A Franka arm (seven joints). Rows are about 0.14 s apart.
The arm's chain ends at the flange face. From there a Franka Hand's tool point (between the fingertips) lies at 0.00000 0.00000 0.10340 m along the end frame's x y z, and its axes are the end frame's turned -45 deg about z.
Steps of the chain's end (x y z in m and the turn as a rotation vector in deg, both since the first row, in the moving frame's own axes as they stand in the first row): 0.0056, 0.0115, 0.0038, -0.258, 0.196, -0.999; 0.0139, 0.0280, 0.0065, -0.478, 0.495, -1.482; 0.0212, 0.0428, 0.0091, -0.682, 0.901, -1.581; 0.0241, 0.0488, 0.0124, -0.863, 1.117, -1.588; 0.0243, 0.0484, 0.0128, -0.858, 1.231, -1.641; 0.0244, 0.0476, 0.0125, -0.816, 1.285, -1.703; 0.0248, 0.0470, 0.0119, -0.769, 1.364, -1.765
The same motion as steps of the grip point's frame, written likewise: -0.0042, 0.0127, 0.0038, -0.321, -0.044, -0.999; -0.0099, 0.0309, 0.0065, -0.688, 0.012, -1.482; -0.0150, 0.0473, 0.0091, -1.119, 0.155, -1.581; -0.0171, 0.0541, 0.0124, -1.400, 0.180, -1.588; -0.0165, 0.0541, 0.0128, -1.477, 0.264, -1.641; -0.0158, 0.0536, 0.0125, -1.486, 0.332, -1.703; -0.0149, 0.0535, 0.0119, -1.508, 0.421, -1.765
